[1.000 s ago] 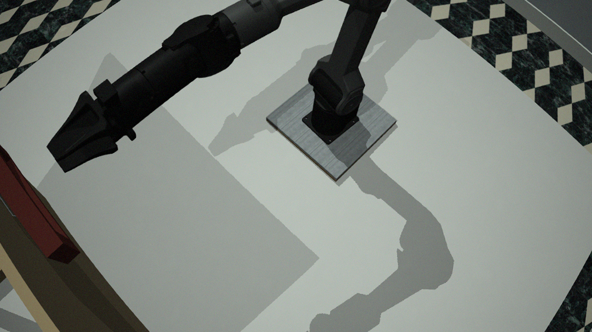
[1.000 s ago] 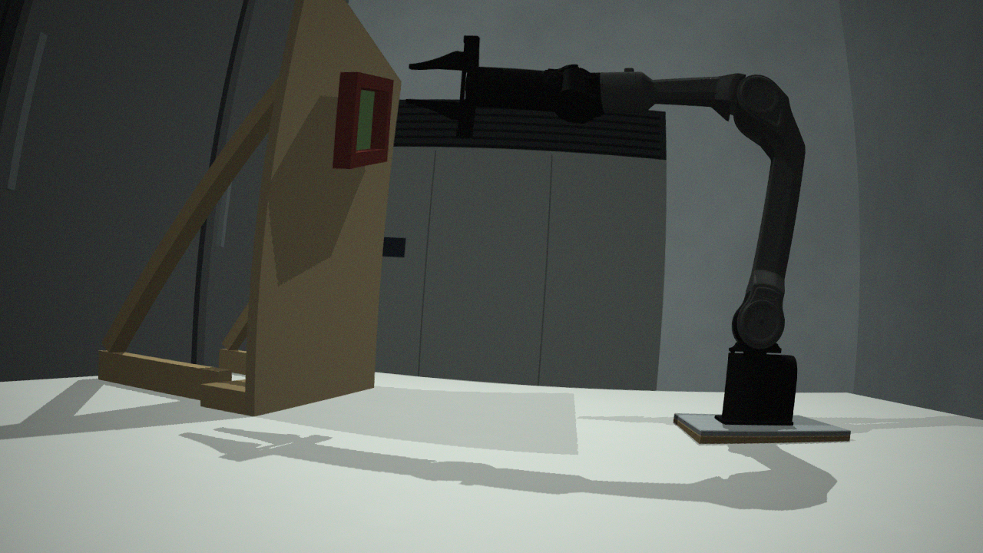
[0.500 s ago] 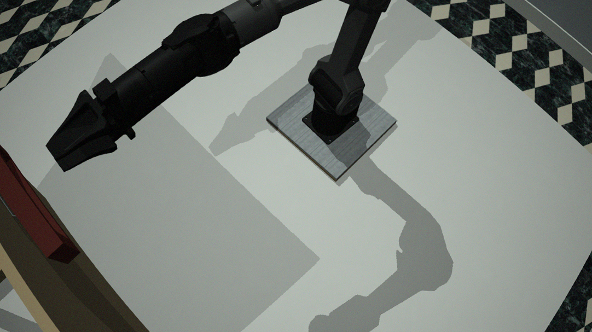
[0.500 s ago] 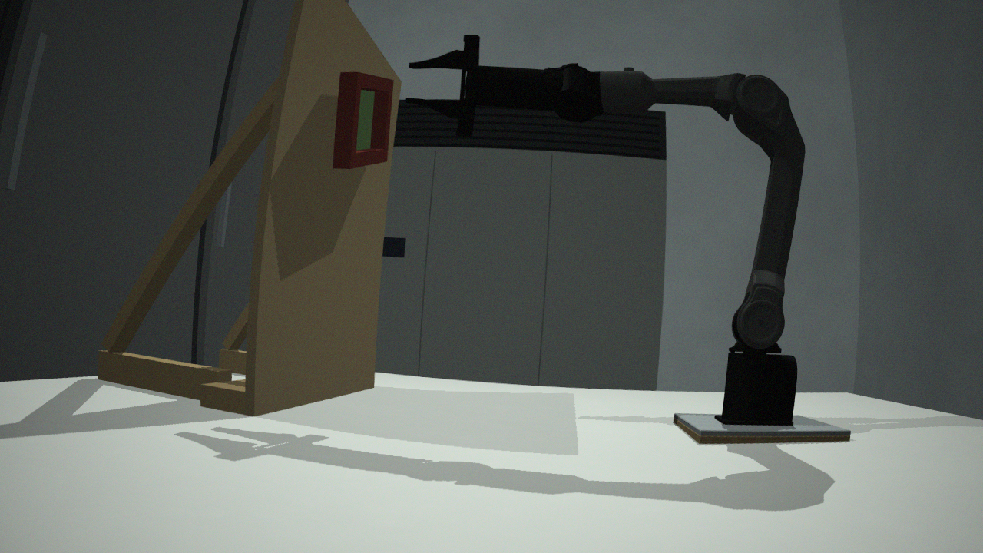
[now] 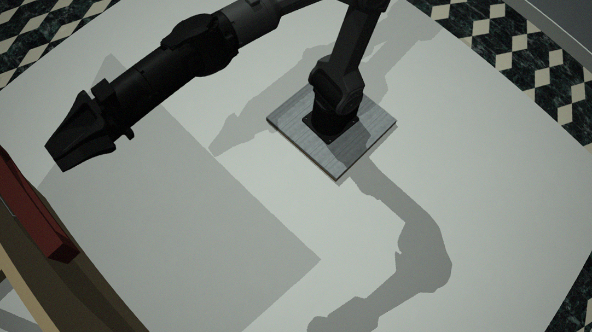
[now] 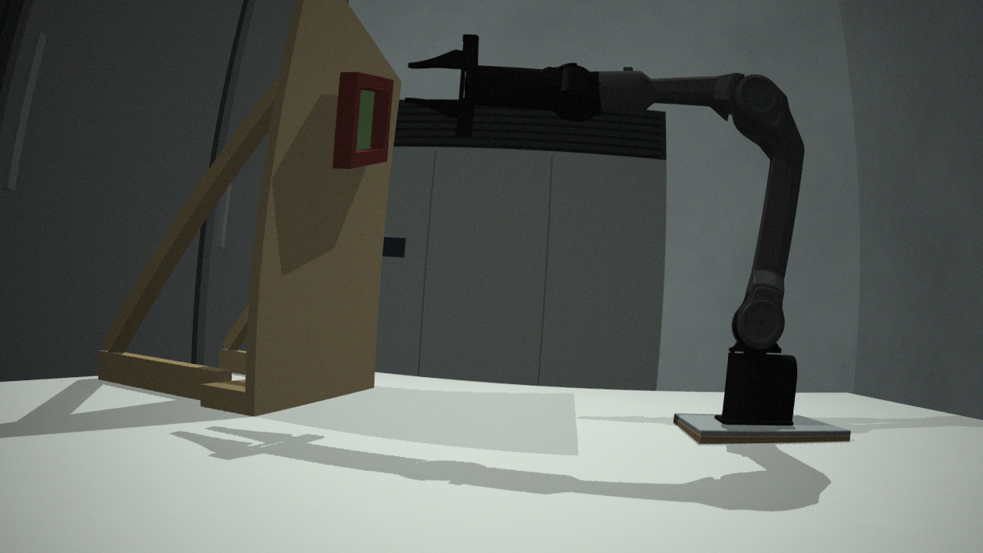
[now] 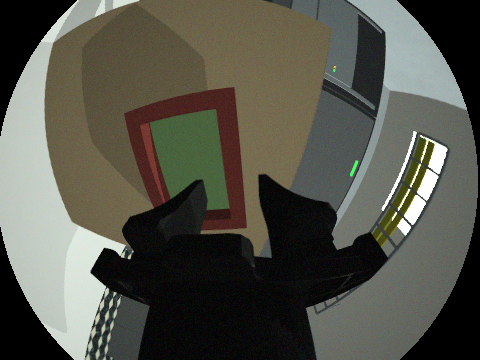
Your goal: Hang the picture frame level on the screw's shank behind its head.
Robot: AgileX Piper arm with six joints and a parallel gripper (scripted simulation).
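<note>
My gripper is now 80 mm short of the picture frame, 50 mm above it and 20 mm to the left of it. Also, from my hand: upright wooden board (170 mm below, 90 mm ahead, 10 mm to the right).
</note>
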